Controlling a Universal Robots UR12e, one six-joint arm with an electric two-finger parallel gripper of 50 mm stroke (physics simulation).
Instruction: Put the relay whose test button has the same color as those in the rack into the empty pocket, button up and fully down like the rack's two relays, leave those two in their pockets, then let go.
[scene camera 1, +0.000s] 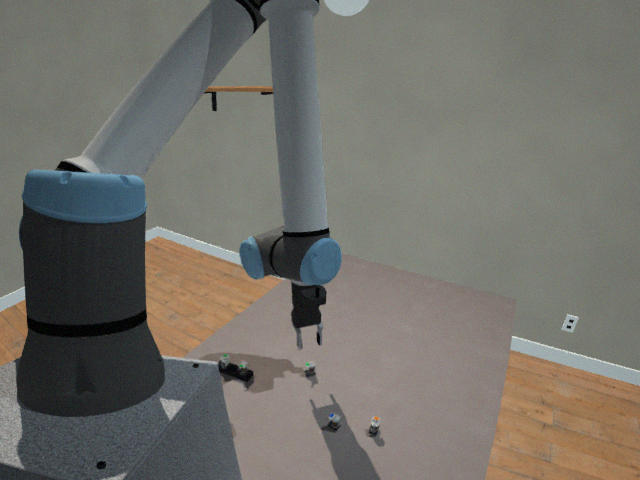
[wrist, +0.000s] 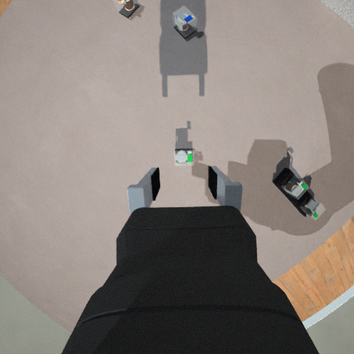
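Where they show: gripper, fingertip midpoint: (scene camera 1: 309, 345); arm's base, link origin: (scene camera 1: 94, 380).
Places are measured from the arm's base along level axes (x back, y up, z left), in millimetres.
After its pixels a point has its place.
Observation:
The relay with the green test button (scene camera 1: 309, 368) {x -544, y -414, z -55 mm} (wrist: 183, 157) stands upright on the mat, button up, apart from the rack. My gripper (scene camera 1: 309, 345) {x -564, y -345, z -45 mm} (wrist: 183, 176) is open and empty, pointing down above this relay; in the wrist view the relay shows a little beyond the fingertips. The black rack (scene camera 1: 222, 367) {x -444, y -430, z 179 mm} (wrist: 283, 177) lies on the mat near the robot's pedestal. It holds two relays with green buttons, one (scene camera 1: 224, 360) {x -450, y -403, z 171 mm} (wrist: 313, 208) at an end and the other (scene camera 1: 242, 367) {x -450, y -402, z 109 mm} (wrist: 297, 187) beside it. The empty pocket is at the rack's other end.
A relay with a blue button (scene camera 1: 334, 420) {x -398, y -408, z -193 mm} (wrist: 184, 21) and a relay with an orange button (scene camera 1: 374, 425) {x -424, y -409, z -288 mm} (wrist: 128, 6) stand on the mat, well away from the rack. The grey pedestal (scene camera 1: 186, 418) {x -28, y -15, z -139 mm} is beside the rack. Shadows of the arm fall across the mat.

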